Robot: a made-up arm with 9 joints.
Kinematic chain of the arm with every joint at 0, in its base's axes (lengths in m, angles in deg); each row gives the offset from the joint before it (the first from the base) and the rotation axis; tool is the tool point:
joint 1: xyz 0 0 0.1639 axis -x
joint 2: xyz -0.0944 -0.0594 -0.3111 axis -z
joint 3: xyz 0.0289 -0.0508 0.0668 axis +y
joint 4: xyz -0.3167 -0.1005 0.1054 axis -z
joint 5: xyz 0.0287 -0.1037 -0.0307 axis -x
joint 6: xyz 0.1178 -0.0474 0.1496 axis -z
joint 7: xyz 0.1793 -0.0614 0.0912 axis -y
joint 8: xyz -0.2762 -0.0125 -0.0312 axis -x
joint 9: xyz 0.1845 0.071 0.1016 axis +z
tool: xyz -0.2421 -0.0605 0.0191
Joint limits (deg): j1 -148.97..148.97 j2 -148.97..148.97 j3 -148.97..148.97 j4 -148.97..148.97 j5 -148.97..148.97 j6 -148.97..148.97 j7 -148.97..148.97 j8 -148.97..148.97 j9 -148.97..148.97
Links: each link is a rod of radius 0.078 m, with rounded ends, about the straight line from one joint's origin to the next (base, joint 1, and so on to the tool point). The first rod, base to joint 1, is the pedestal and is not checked.
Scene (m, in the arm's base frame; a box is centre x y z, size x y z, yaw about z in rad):
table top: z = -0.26
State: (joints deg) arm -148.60 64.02 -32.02 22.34 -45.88 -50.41 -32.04 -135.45 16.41
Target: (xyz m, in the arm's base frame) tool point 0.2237 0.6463 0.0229
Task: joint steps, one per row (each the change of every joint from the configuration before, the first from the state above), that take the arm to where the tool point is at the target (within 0.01 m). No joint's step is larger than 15 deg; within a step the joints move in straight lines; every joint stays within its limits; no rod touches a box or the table.
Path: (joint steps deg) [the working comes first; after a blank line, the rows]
Joints at the target: -148.97 -17.96 -27.24 -16.54 -70.59 -60.36 -42.87 -128.16 -9.32
Straight joint move there: clear.

1: -0.06 -13.66 0.80 -6.48 -4.12 -1.66 -1.81 1.21 -4.29
2: -0.06 -13.67 0.79 -6.48 -4.12 -1.66 -1.80 1.22 -4.29
3: -0.06 -13.66 0.80 -6.48 -4.12 -1.65 -1.81 1.21 -4.29
4: -0.07 -13.67 0.80 -6.48 -4.11 -1.66 -1.80 1.22 -4.28
5: -0.06 -13.66 0.80 -6.48 -4.12 -1.66 -1.81 1.21 -4.29
6: -0.06 -13.66 0.79 -6.48 -4.12 -1.66 -1.80 1.22 -4.29

